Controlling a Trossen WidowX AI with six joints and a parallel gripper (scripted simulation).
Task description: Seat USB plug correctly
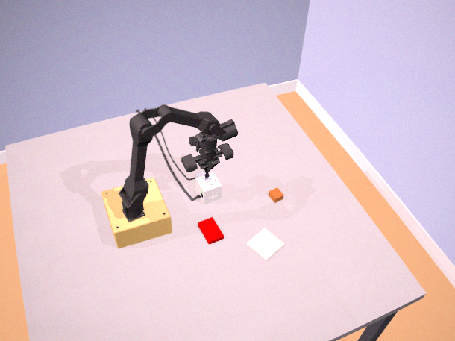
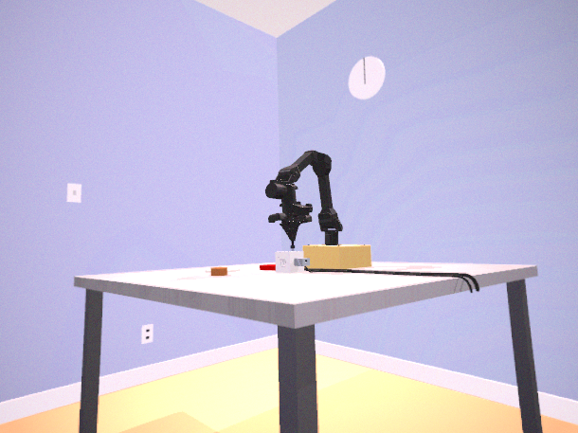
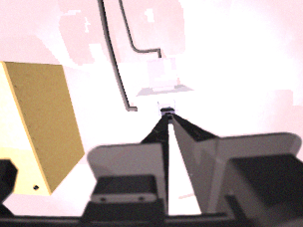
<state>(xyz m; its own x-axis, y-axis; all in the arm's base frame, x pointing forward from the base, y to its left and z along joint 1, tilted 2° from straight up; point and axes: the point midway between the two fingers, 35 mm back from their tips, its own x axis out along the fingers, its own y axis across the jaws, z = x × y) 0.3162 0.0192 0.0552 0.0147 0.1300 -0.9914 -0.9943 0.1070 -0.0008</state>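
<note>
Now: gripper tip 20 mm above the small USB plug. Round my gripper tip: white flat tile 330 mm to the right, 110 mm below, 50 mm ahead; then red flat block 180 mm to the right, 100 mm below, 90 mm behind; then small orange block 220 mm ahead, 170 mm to the right, 100 mm below.
</note>
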